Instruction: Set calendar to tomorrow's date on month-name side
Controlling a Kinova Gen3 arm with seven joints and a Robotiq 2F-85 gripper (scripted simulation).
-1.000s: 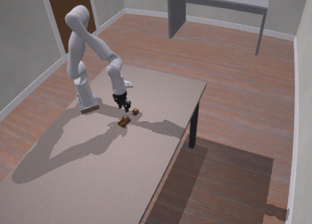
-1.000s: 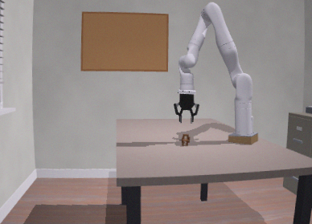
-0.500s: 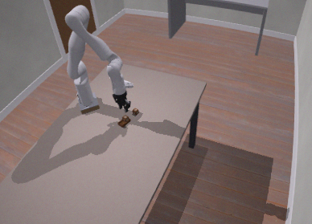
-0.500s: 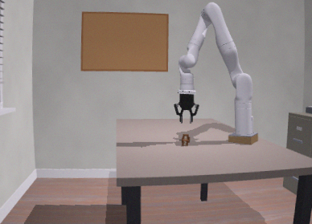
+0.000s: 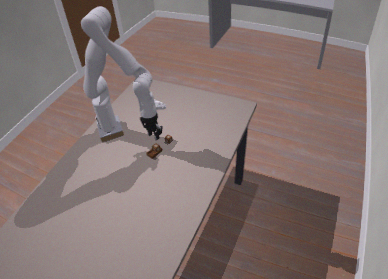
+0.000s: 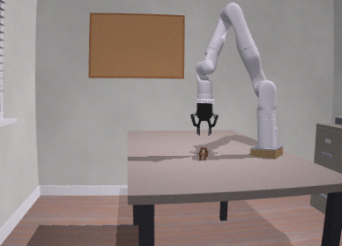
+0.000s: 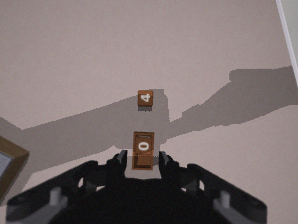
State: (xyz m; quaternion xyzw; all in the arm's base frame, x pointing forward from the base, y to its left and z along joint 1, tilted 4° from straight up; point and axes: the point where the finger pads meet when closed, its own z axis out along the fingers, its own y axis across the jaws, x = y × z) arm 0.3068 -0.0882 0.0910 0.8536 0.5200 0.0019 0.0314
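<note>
Now: the brown number cube 9 cm below my hand. The rest, counted from my hand: brown calendar tray: 1 cm behind, 1 cm to the right, 11 cm below; then digit cube: 4 cm ahead, 8 cm to the left, 10 cm below.
</note>
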